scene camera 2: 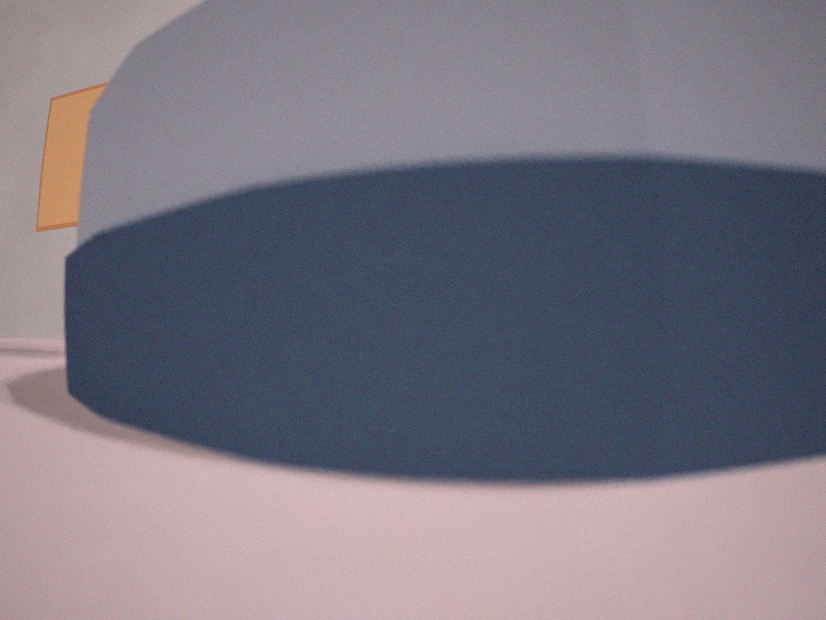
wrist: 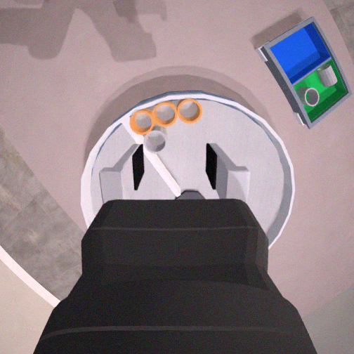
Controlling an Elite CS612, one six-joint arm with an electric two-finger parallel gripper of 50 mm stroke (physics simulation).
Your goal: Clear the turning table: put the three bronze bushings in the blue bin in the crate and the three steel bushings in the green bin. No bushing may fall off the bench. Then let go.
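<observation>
In the wrist view three bronze bushings (wrist: 132, 122) (wrist: 165, 124) (wrist: 190, 121) stand side by side near the far rim of the turning table (wrist: 287, 187). A steel bushing (wrist: 155, 149) stands just in front of the left two, close to the white bar. My gripper (wrist: 174, 157) is open and empty, high above the table; the steel bushing shows between the fingers' lines, nearer the left finger. Two steel bushings (wrist: 311, 97) (wrist: 327, 74) are in the green bin (wrist: 318, 110) of the crate. The blue bin (wrist: 300, 55) holds no bushing that shows.
The crate's grey wall (wrist: 281, 82) stands at the upper right in the wrist view, beyond the turning table. A white bar (wrist: 162, 172) runs across the table top. In scene camera 2 a large blue-grey rounded body (scene camera 2: 433, 320) blocks most of the view; an orange panel (scene camera 2: 63, 160) is behind it.
</observation>
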